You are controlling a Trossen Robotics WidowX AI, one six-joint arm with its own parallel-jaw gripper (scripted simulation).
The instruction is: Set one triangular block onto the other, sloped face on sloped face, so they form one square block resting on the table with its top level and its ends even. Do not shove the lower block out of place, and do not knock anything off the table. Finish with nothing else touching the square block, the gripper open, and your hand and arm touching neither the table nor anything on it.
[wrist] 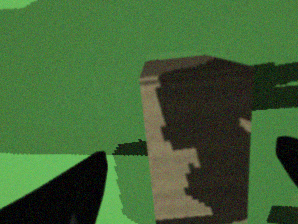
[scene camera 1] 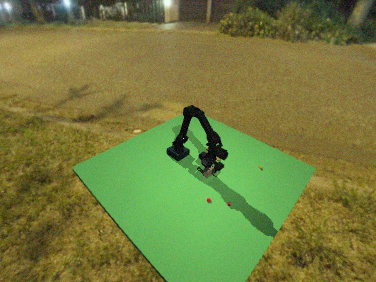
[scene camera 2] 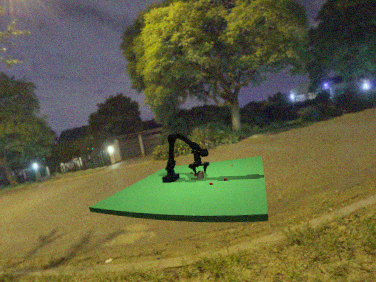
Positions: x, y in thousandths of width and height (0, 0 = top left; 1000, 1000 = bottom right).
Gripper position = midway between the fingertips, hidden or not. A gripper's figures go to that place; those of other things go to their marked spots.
Labels:
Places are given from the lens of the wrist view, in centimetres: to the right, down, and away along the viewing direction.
gripper (wrist: 636, 681): 2, 2, 11
tan triangular block (wrist: 666, 592): 2, 1, 8
tan triangular block (wrist: 663, 301): 2, -2, 8

